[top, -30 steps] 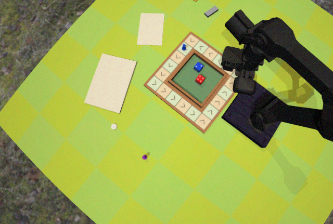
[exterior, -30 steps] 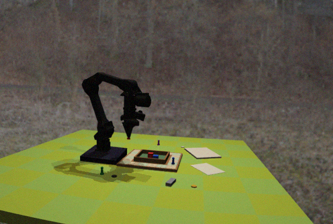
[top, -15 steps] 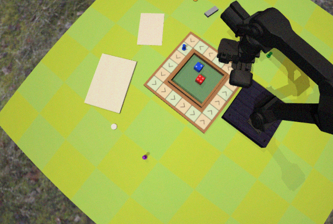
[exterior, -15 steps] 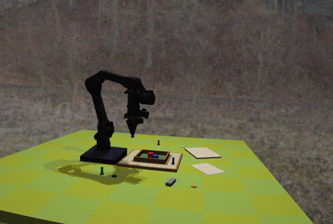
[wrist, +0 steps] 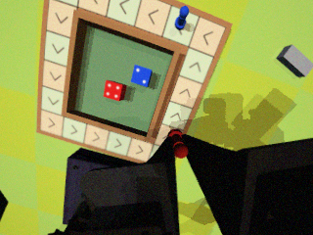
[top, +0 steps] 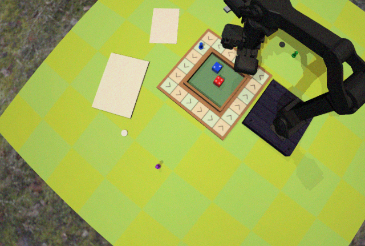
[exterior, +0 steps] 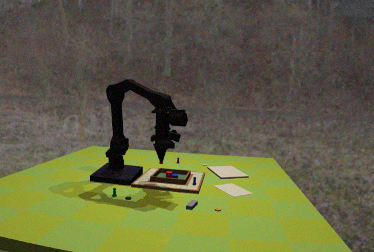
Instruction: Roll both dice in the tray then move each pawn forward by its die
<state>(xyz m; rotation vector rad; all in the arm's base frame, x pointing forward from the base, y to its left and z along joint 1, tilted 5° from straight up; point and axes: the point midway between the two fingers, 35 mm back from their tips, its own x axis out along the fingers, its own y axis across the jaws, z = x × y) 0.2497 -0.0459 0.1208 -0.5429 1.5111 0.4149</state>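
Right now my gripper tip is 14 cm short of the blue pawn, 5 cm to the right of it and 8 cm above it. Also, from my gripper tip: blue die (4 cm ahead, 7 cm to the left, 8 cm below); red pawn (1 cm above); red die (10 cm to the left, 8 cm below).
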